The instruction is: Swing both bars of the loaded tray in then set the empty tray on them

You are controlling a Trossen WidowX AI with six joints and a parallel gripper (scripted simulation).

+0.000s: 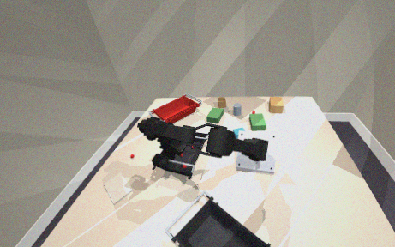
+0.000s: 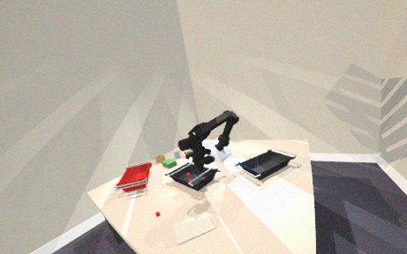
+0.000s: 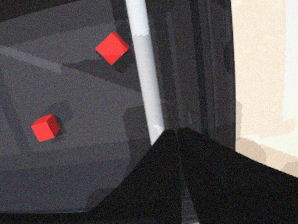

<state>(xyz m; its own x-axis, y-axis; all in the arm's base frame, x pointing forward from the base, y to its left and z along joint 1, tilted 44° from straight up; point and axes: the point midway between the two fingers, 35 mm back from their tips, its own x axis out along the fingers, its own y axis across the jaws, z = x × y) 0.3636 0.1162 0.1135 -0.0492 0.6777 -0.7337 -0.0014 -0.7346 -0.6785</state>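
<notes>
My gripper tip is now 310 mm past the black tray, 250 mm to the right of it and 40 mm above it. Round my gripper tip: grey cylinder (190 mm behind, 550 mm to the right, 50 mm below); then white sheet (250 mm ahead, 180 mm to the left, 90 mm below).
</notes>
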